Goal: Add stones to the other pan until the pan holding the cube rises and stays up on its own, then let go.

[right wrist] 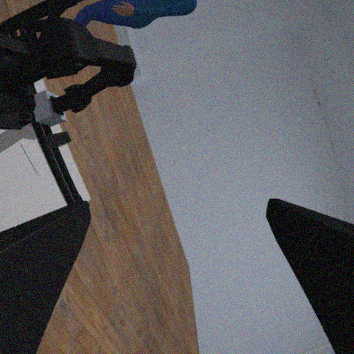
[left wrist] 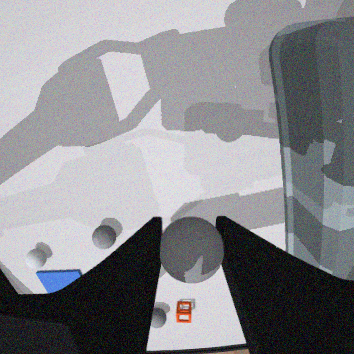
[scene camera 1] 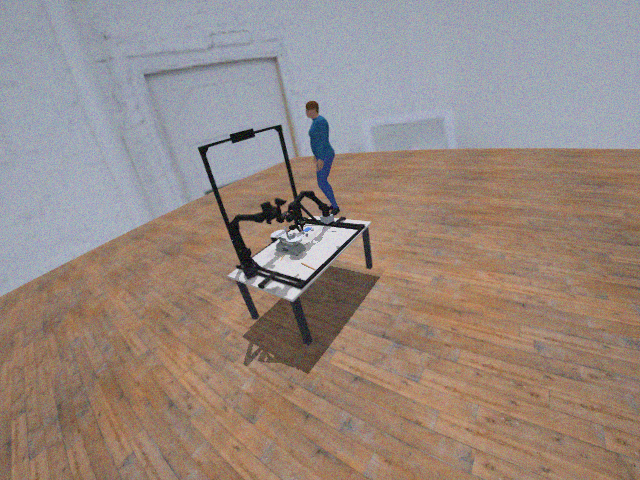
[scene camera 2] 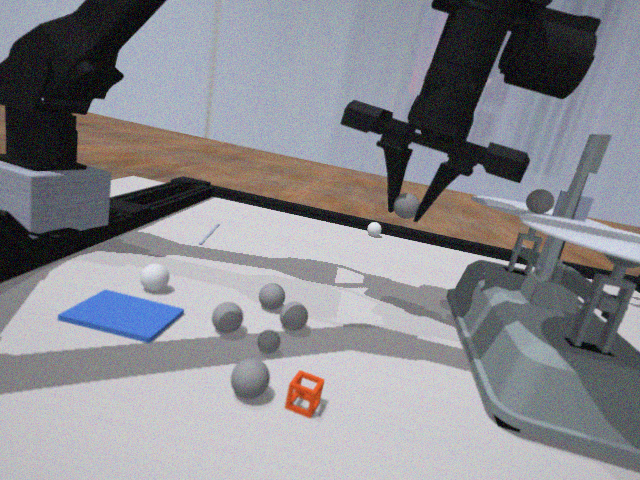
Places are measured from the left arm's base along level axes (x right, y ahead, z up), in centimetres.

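Pixels of known places: left gripper, fingertip midpoint: point(left wrist: 188, 224) point(scene camera 1: 301, 231) point(scene camera 2: 403, 216); right gripper, fingertip midpoint: point(right wrist: 179, 208) point(scene camera 1: 286, 206); left arm's base, link origin: point(right wrist: 56, 105) point(scene camera 1: 326, 215) point(scene camera 2: 41, 163); right arm's base, link origin: point(scene camera 1: 248, 266).
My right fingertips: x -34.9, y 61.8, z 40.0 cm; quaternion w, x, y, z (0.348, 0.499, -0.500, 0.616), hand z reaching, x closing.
Observation:
For each thing: its top centre in the pictures, then the offset to it from my right fingertips. "spot": a spot on its surface instead.
- balance scale, top centre: point(scene camera 2: 608, 135) point(scene camera 1: 284, 227) dx +24.0, dy -5.9, dz -25.5 cm
- far pan, surface spot: point(scene camera 2: 496, 203) spot: dx +15.7, dy -12.7, dz -34.4 cm
- dark grey stone, top centre: point(scene camera 2: 544, 189) dx +16.4, dy -8.5, dz -31.6 cm
- pale block, top centre: point(scene camera 2: 576, 194) dx +17.0, dy -5.4, dz -31.4 cm
- large stone, top centre: point(scene camera 2: 253, 361) point(left wrist: 154, 326) dx +46.7, dy -26.4, dz -46.0 cm
- orange open-frame cube, top centre: point(scene camera 2: 307, 381) point(left wrist: 183, 317) dx +45.4, dy -22.5, dz -46.8 cm
- blue slab, top centre: point(scene camera 2: 125, 311) point(left wrist: 63, 286) dx +43.5, dy -40.8, dz -48.3 cm
My left gripper point(scene camera 2: 404, 215) point(left wrist: 188, 224) is shut on a grey stone point(scene camera 2: 406, 205) point(left wrist: 192, 250), held in the air to the left of the balance scale point(scene camera 2: 509, 335) point(left wrist: 295, 150). In scene camera 2 the near pan point(scene camera 2: 610, 240) and the far pan point(scene camera 2: 496, 203) show at the right. A dark grey stone point(scene camera 2: 540, 200) shows at pan height; which pan bears it is unclear. A pale block point(scene camera 2: 584, 207) shows partly behind the post; I cannot tell if it is the cube. Several loose grey stones lie on the table, such as one large stone point(scene camera 2: 250, 378). My right gripper point(right wrist: 179, 208) is open and empty.
An orange open-frame cube point(scene camera 2: 305, 393) point(left wrist: 184, 311) lies on the table near the large stone. A blue slab point(scene camera 2: 121, 315) point(left wrist: 60, 280) and a white ball point(scene camera 2: 155, 277) point(left wrist: 36, 258) lie at the left. Another white ball point(scene camera 2: 374, 229) lies near the far edge. A person point(scene camera 1: 320, 136) stands beyond the table.

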